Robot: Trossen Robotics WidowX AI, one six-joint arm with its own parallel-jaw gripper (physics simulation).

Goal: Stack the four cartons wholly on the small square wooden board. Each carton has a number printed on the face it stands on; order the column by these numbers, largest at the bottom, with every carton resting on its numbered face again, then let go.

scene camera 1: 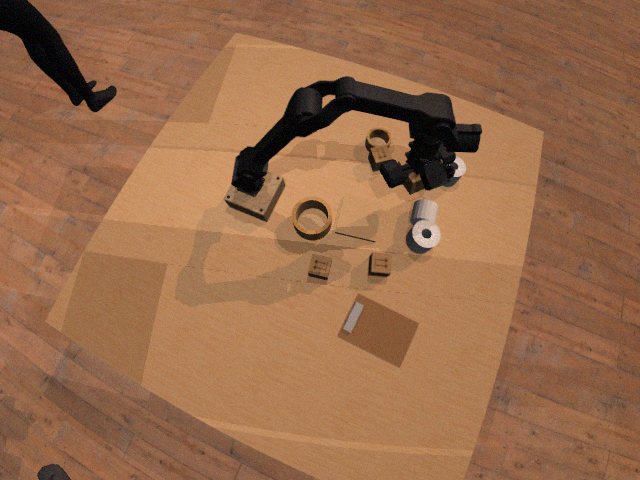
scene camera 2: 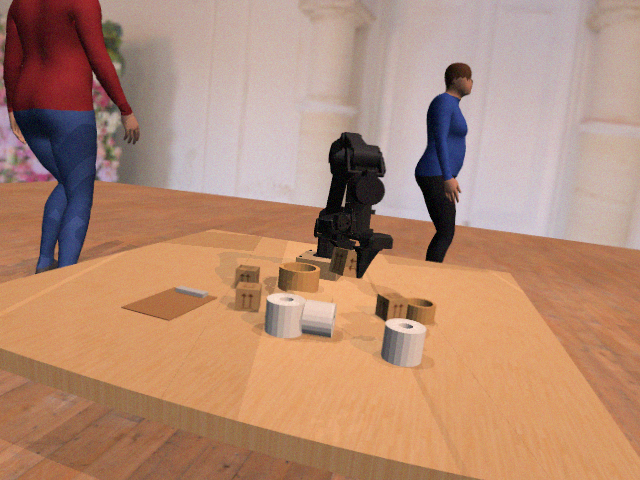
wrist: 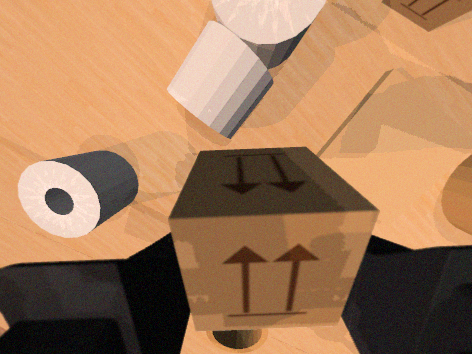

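Where they show: gripper, fingertip midpoint: (scene camera 2: 351, 275); arm's base at its link origin: (scene camera 1: 250, 184) (scene camera 2: 325, 255).
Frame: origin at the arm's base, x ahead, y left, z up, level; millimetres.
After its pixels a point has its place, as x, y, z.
Note:
My gripper (scene camera 1: 414, 178) @[421, 165, 59] (scene camera 2: 347, 261) (wrist: 253, 216) @[421, 165, 59] is shut on a brown carton (wrist: 272, 270) @[426, 154, 114], held tilted above the table. Two of its faces show arrows pointing toward their shared edge. A second carton (scene camera 1: 381, 155) @[319, 247, -3] (scene camera 2: 391, 306) @[349, 255, -18] stands beside the small ring. Two more cartons, one (scene camera 1: 320, 266) @[286, -141, -3] (scene camera 2: 247, 274) @[309, -128, -14] nearer the large ring and one (scene camera 1: 380, 263) @[430, -70, -3] (scene camera 2: 248, 296) @[457, -56, -20] nearer the rolls, stand apart with arrows on top in scene camera 1. The thin square board (scene camera 1: 357, 206) @[310, 77, -45] (wrist: 390, 165) @[320, 52, -45] lies between the large ring and the rolls, bearing no carton. Numbers are not visible.
A large ring (scene camera 1: 312, 235) @[230, -69, -9] (scene camera 2: 298, 280) @[260, -2, -20] is left of the board; a small ring (scene camera 2: 422, 313) @[328, 327, -29] stands at the far side. White rolls stand (scene camera 1: 425, 242) @[522, 29, 12] (scene camera 2: 284, 317) @[556, 66, -13] and lie (scene camera 1: 424, 210) @[491, 118, 11] (scene camera 2: 319, 317) @[532, 131, -8] right of the board; another (scene camera 2: 404, 343) @[574, 304, -12] stands apart. A brown panel (scene camera 1: 382, 330) @[507, -228, -55] lies in front.

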